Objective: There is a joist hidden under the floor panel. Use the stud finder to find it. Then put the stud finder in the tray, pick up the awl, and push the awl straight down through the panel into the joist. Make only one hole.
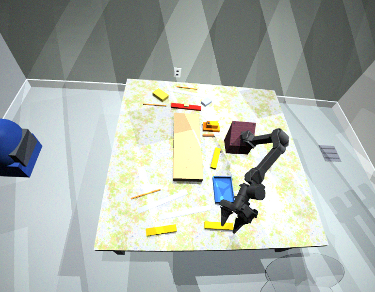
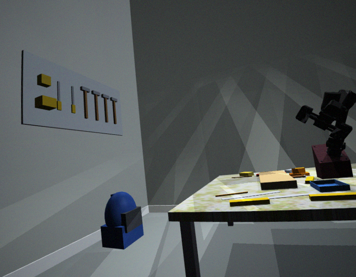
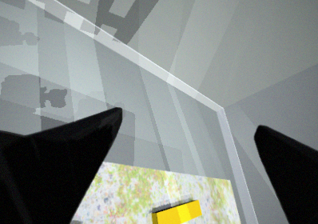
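My gripper tip is 90 mm past the orange stud finder, 770 mm to the left of it and 230 mm above it. Round my gripper tip: square indicator light: 70 mm behind, 770 mm to the right, 220 mm below; then awl: 100 mm behind, 700 mm to the right, 270 mm below; then blue tray: 100 mm behind, 290 mm to the right, 260 mm below.
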